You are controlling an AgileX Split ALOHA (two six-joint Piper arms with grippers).
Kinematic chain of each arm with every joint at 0, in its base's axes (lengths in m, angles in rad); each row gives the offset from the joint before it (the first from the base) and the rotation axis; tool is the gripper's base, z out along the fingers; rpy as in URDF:
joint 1: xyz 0 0 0.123 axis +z
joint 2: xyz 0 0 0 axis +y
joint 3: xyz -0.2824 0 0.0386 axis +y
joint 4: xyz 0.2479 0 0.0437 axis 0.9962 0 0.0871
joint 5: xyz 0 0 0 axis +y
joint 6: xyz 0.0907 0 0.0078 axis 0.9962 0 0.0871
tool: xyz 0 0 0 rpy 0 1.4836 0
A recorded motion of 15 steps. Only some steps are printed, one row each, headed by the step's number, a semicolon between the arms.
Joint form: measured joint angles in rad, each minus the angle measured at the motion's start. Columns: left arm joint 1, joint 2, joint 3, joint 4, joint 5, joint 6; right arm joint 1, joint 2, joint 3, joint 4, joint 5, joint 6.
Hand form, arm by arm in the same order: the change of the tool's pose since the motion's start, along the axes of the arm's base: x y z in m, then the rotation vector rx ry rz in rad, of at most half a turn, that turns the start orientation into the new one. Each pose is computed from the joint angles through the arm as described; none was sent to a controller.
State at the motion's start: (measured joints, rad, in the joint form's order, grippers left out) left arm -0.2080 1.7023 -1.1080 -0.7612 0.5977 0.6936; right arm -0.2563 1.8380 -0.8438 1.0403 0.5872 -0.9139
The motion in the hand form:
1: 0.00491 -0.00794 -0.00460 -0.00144 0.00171 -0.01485; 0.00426 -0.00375 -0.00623 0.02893 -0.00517 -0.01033
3: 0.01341 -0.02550 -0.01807 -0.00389 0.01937 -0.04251; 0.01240 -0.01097 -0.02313 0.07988 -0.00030 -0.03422
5: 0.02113 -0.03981 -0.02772 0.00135 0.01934 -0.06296; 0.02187 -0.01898 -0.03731 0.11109 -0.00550 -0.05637
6: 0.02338 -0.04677 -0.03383 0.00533 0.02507 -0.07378; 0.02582 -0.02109 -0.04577 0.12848 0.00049 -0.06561
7: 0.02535 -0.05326 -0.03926 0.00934 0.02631 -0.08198; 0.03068 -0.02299 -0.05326 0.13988 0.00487 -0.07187
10: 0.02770 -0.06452 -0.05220 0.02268 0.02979 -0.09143; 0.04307 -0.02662 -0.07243 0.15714 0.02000 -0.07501
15: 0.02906 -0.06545 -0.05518 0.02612 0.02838 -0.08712; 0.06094 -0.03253 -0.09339 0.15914 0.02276 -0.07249
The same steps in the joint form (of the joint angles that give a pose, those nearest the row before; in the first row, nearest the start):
1: -0.0190 0.0297 -0.0200 -0.0093 -0.0080 0.0069; -0.0155 0.0335 -0.0125 0.0565 0.0142 -0.0517
3: -0.0602 0.0961 -0.0565 -0.0270 -0.0233 0.0131; -0.0412 0.1124 -0.0399 0.1480 0.0371 -0.1318
5: -0.0930 0.1495 -0.0937 -0.0316 -0.0431 0.0158; -0.0624 0.1832 -0.0778 0.2138 0.0515 -0.1912
6: -0.1094 0.1747 -0.1066 -0.0328 -0.0512 0.0158; -0.0675 0.2204 -0.0953 0.2397 0.0592 -0.2099
7: -0.1249 0.1969 -0.1178 -0.0350 -0.0629 0.0171; -0.0699 0.2555 -0.1179 0.2559 0.0640 -0.2203
10: -0.1537 0.2390 -0.1297 -0.0377 -0.0949 0.0186; -0.0707 0.3427 -0.1819 0.2710 0.0726 -0.2304
15: -0.1561 0.2485 -0.1320 -0.0385 -0.1055 0.0186; -0.0707 0.4430 -0.2783 0.2711 0.0747 -0.2327

